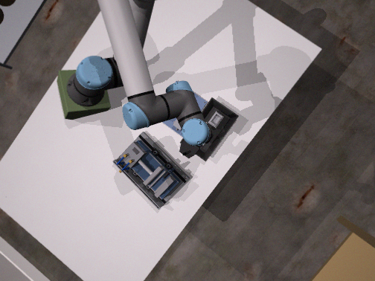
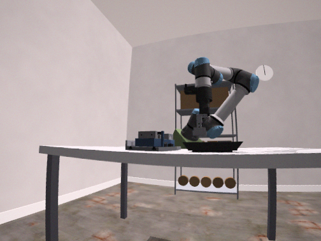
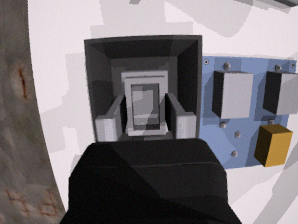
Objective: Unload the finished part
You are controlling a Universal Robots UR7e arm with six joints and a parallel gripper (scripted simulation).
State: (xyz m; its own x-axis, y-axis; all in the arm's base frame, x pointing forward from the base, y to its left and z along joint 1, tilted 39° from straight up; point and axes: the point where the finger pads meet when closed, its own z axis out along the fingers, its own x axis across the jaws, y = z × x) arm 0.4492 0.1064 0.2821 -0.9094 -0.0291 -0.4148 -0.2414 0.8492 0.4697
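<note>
Now: hand 12 cm past the grey block, 2 cm to the left of it and 9 cm above it. Also, from my hand: blue fixture plate (17 cm behind, 1 cm to the left, 11 cm below); brass block (23 cm behind, 4 cm to the left, 9 cm below); blue vise (4 cm behind, 26 cm to the right, 8 cm below).
</note>
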